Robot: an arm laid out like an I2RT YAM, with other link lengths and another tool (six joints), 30 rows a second.
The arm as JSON. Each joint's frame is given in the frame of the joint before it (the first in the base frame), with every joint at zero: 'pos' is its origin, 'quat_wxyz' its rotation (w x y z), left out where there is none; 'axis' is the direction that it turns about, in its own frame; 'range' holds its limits. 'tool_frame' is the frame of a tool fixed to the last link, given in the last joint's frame.
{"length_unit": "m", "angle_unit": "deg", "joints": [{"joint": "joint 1", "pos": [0.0, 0.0, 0.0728], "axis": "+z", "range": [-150.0, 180.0]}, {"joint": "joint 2", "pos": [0.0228, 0.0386, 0.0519], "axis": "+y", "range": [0.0, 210.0]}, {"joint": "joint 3", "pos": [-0.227, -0.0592, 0.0], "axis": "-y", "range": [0.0, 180.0]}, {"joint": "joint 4", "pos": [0.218, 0.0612, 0.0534], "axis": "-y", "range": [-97.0, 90.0]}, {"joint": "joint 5", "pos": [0.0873, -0.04, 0.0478], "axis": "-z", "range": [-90.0, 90.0]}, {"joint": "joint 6", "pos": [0.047, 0.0, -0.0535], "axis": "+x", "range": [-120.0, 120.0]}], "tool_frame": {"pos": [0.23, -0.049, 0.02], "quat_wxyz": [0.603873, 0.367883, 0.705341, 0.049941]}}
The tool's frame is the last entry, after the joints.
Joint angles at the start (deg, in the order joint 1, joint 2, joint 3, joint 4, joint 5, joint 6):
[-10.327 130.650 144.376 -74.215 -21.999 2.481]
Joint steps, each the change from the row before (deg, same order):
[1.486 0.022 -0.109 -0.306 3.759 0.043]
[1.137 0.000 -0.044 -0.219 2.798 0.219]
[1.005 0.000 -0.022 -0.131 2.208 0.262]
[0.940 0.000 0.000 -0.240 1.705 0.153]
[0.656 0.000 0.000 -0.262 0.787 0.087]
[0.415 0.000 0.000 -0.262 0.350 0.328]
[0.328 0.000 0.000 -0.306 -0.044 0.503]
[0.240 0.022 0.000 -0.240 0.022 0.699]
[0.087 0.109 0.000 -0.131 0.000 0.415]
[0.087 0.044 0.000 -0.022 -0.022 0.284]
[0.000 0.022 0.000 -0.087 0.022 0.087]
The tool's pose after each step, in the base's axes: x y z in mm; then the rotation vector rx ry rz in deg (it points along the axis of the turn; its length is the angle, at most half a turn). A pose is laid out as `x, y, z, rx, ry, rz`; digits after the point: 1 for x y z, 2 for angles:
558.0, -46.3, 86.0, 63.92, 154.08, -1.00
556.2, -48.8, 83.5, 63.97, 153.72, -4.49
555.1, -49.7, 82.1, 63.93, 153.35, -7.15
553.7, -48.9, 81.0, 63.62, 153.22, -9.24
552.4, -46.3, 80.1, 63.23, 153.39, -10.23
550.9, -43.9, 79.1, 63.30, 153.61, -10.61
549.1, -40.5, 77.9, 63.59, 154.01, -10.45
547.3, -38.4, 76.6, 64.27, 154.26, -10.31
546.2, -37.6, 75.0, 64.77, 154.46, -10.26
545.9, -36.7, 74.4, 65.05, 154.54, -10.14
545.3, -36.8, 73.9, 65.20, 154.61, -10.20

